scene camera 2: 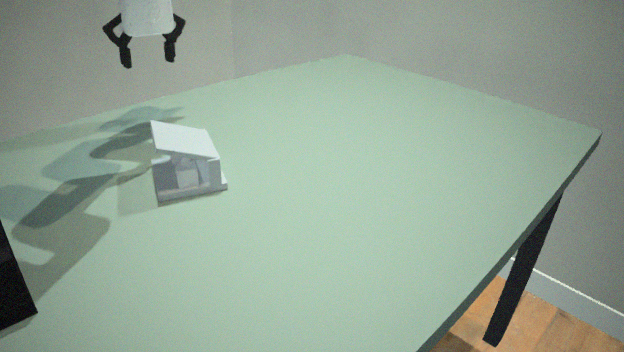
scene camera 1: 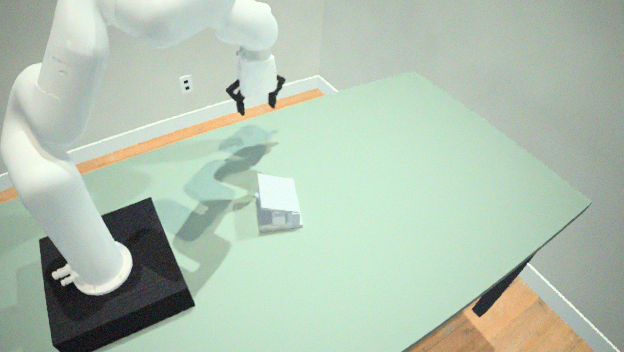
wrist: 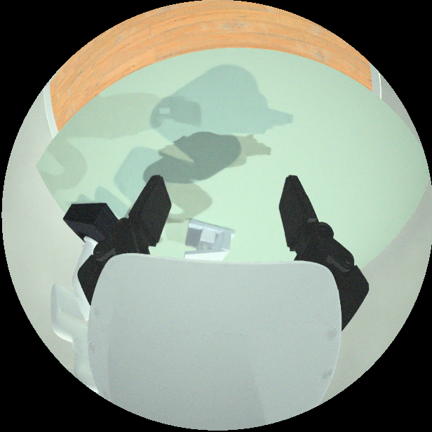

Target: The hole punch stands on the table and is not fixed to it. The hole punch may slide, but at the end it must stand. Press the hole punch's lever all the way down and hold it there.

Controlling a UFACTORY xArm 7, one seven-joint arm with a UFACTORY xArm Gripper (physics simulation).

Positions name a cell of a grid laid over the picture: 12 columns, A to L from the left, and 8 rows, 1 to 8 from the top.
Labels:
pale grey hole punch: scene camera 2 D5; scene camera 1 F6; wrist G5

